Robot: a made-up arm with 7 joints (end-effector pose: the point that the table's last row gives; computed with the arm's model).
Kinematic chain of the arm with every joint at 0, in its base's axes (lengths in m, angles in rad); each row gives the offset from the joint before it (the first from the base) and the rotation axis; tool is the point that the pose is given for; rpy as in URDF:
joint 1: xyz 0 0 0.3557 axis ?
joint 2: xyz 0 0 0 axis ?
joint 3: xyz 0 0 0.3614 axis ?
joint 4: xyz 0.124 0 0 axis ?
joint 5: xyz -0.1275 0 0.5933 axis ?
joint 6: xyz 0 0 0 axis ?
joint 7: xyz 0.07 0 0 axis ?
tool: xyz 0 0 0 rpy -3.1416 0 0
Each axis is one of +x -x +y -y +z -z.
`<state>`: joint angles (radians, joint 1 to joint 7).
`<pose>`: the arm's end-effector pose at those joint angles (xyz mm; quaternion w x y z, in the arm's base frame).
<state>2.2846 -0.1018 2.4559 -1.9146 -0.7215 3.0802 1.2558</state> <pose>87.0 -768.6 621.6 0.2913 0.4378 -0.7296 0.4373</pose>
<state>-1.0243 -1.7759 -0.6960 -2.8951 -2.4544 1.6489 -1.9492</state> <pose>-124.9 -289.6 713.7 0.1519 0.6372 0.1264 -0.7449</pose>
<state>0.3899 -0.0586 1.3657 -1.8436 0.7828 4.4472 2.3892</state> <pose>-129.5 651.2 718.9 0.7949 -0.1174 0.4129 0.4288</pose>
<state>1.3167 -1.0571 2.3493 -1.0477 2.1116 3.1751 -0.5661</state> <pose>-654.5 -680.9 393.5 0.4561 -0.0993 -0.7935 0.3905</pose>
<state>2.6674 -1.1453 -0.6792 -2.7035 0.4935 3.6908 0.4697</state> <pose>-36.6 413.0 682.9 0.7529 -0.6361 -0.0976 0.1377</pose>
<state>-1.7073 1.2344 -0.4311 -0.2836 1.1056 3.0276 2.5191</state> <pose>-244.7 -936.7 584.7 0.4701 0.5624 0.4347 -0.5233</pose>
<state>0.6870 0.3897 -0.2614 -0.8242 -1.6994 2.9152 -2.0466</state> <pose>643.5 448.5 966.6 0.8214 -0.2288 0.4985 -0.1564</pose>
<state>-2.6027 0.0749 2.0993 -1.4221 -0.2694 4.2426 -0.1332</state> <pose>513.0 -317.8 974.5 0.3444 0.1563 0.0678 0.9232</pose>
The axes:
joint 1: +z
joint 2: +y
joint 3: +z
joint 4: -y
joint 5: +z
joint 6: -y
joint 7: -z

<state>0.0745 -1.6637 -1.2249 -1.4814 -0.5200 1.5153 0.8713</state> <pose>-510.3 -768.4 564.5 0.4656 -0.3635 0.7458 -0.3080</pose>
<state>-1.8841 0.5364 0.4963 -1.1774 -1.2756 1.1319 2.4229</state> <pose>9.5 -947.8 662.3 0.5334 -0.3726 -0.7587 0.0331</pose>
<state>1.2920 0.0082 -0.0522 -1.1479 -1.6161 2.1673 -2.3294</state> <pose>181.0 648.7 1093.5 0.7893 -0.1924 0.5766 -0.0870</pose>
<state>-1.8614 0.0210 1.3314 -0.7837 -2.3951 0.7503 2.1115</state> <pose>373.3 -281.0 1284.5 0.4628 -0.5561 -0.5251 0.4482</pose>
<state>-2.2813 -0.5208 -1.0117 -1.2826 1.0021 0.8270 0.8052</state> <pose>-467.0 351.8 1118.1 0.2009 0.0581 0.8276 -0.5209</pose>
